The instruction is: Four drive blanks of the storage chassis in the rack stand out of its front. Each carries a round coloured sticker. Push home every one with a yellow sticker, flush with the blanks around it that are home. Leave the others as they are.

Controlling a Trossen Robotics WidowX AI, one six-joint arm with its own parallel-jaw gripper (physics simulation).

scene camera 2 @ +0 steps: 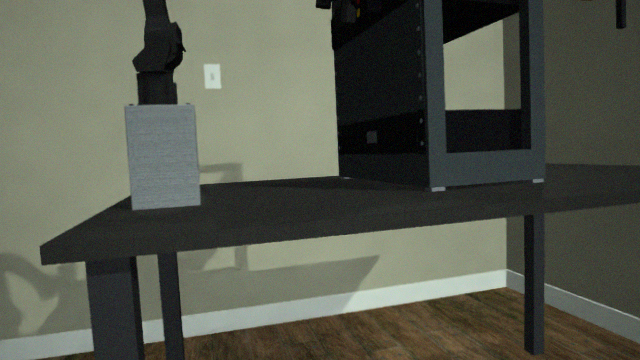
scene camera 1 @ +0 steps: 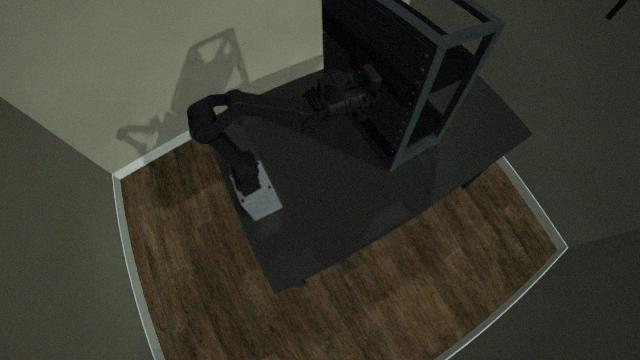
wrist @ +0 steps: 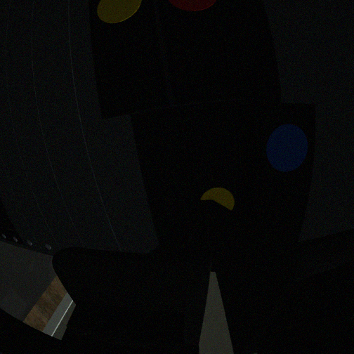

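In the dark wrist view, a yellow sticker (wrist: pixel 119 10) is at the upper left and a red sticker (wrist: pixel 192 4) is beside it at the top edge. A blue sticker (wrist: pixel 287 148) is at the right. Another yellow sticker (wrist: pixel 220 197) is lower down, its lower part hidden by my fingertips. My gripper (wrist: pixel 204 207) is shut and empty, with its tips in front of that lower yellow sticker's blank. Whether they touch it cannot be told. The blanks are nearly black, and how far each stands out is unclear. The storage chassis is mostly hidden by the arm in scene camera 1.
The rack (scene camera 1: pixel 425 95) (scene camera 2: pixel 435 100) stands on the dark table (scene camera 1: pixel 320 210) (scene camera 2: pixel 280 210), its side posts and row of screw holes beside the front. The arm reaches over from a pale base block (scene camera 1: pixel 262 204) (scene camera 2: pixel 162 155). A wall is behind.
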